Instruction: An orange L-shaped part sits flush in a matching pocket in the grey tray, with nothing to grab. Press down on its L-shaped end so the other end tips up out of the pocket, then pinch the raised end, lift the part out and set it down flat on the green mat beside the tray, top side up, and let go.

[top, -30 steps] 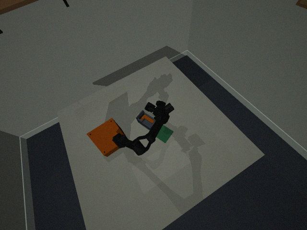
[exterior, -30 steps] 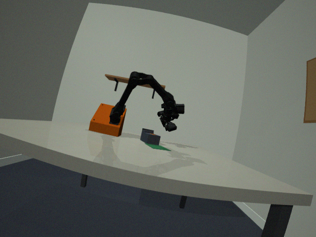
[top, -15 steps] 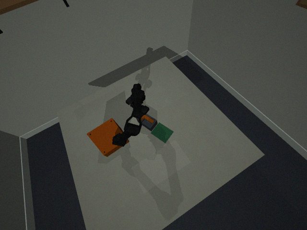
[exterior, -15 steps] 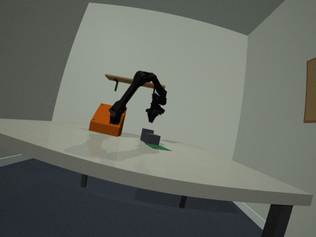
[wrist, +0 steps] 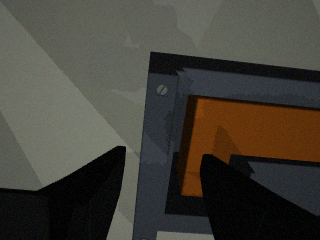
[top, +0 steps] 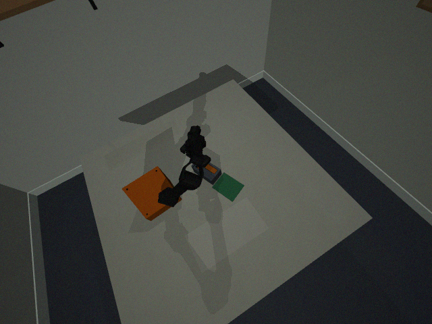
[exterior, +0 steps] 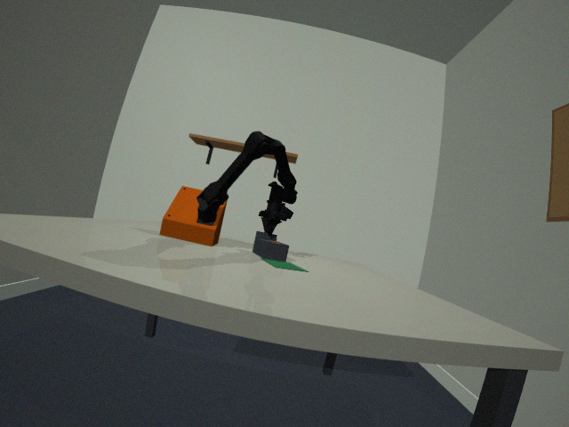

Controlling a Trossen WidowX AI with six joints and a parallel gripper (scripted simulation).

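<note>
The orange L-shaped part lies 1 cm ahead of my gripper tip, 5 cm to the right of it and 3 cm below it. The rest, counted from my gripper tip: green mat 6 cm ahead, 21 cm to the right, 9 cm below.
</note>
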